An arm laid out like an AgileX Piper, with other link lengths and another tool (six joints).
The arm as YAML. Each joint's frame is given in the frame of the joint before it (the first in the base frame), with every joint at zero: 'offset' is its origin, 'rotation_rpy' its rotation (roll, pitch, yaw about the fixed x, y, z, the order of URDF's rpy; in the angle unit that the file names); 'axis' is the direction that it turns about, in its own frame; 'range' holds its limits. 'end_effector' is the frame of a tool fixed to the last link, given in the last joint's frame.
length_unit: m
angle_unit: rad
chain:
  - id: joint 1
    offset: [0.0, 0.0, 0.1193]
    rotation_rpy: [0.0, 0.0, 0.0]
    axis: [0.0, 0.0, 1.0]
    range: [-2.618, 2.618]
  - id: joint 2
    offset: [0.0, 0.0, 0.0]
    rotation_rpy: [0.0, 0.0, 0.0]
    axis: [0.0, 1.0, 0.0]
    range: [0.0, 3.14]
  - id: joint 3
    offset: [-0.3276, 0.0, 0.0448]
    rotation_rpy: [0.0, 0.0, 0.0]
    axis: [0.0, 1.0, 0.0]
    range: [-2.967, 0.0]
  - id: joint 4
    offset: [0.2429, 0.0, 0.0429]
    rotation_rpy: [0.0, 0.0, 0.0]
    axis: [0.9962, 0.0, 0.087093]
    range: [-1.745, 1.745]
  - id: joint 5
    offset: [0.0, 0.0, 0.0]
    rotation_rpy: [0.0, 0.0, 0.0]
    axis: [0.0, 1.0, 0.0]
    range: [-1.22, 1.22]
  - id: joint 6
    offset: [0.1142, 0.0, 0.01]
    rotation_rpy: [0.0, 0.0, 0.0]
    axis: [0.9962, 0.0, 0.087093]
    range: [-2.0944, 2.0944]
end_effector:
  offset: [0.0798, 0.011, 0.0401]
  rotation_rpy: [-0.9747, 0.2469, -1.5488]
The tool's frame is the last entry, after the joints.
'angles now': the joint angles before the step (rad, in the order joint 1, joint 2, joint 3, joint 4, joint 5, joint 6). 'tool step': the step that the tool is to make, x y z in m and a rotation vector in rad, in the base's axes. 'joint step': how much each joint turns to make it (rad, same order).
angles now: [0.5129, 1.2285, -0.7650, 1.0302, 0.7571, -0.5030]
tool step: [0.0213, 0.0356, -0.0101, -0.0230, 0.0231, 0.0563]
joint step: [0.0658, 0.1525, -0.1033, 0.0064, -0.0190, -0.0133]
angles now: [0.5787, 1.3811, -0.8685, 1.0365, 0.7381, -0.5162]
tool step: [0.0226, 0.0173, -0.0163, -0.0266, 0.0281, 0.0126]
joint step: [0.0048, 0.1140, -0.0687, -0.0004, -0.0002, -0.0123]
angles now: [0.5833, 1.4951, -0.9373, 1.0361, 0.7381, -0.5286]
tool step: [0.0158, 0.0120, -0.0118, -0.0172, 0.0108, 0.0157]
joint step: [0.0009, 0.0792, -0.0532, -0.0021, 0.0041, -0.0165]
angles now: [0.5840, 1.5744, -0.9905, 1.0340, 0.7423, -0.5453]
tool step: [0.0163, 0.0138, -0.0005, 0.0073, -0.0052, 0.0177]
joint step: [0.0000, 0.0662, -0.0743, 0.0040, 0.0146, -0.0130]
